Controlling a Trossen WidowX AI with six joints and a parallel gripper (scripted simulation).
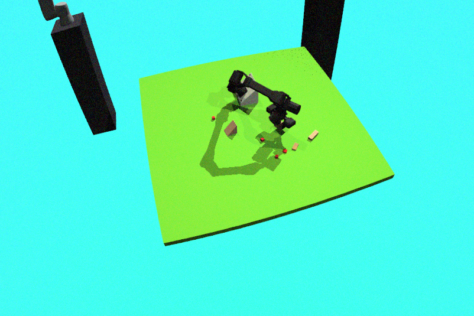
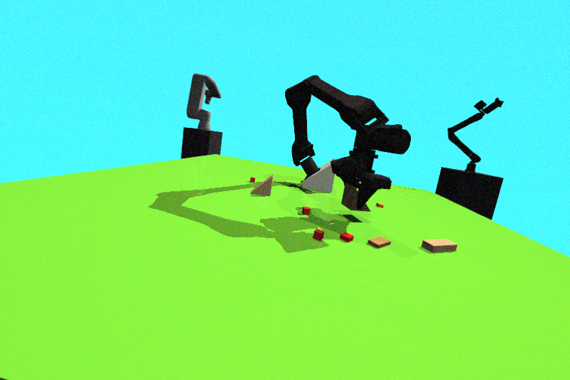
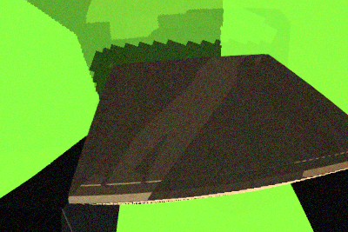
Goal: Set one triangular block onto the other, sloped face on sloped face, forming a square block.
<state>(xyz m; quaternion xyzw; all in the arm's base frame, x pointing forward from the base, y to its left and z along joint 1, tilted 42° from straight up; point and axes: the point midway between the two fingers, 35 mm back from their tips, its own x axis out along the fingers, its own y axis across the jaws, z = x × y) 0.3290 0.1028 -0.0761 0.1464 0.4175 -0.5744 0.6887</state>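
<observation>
Now: the triangular block 10 mm to the right of my gripper tip and 10 mm above it. Also, from my gripper tip: tiny orange block 180 mm behind, 120 mm to the left, 30 mm below.
</observation>
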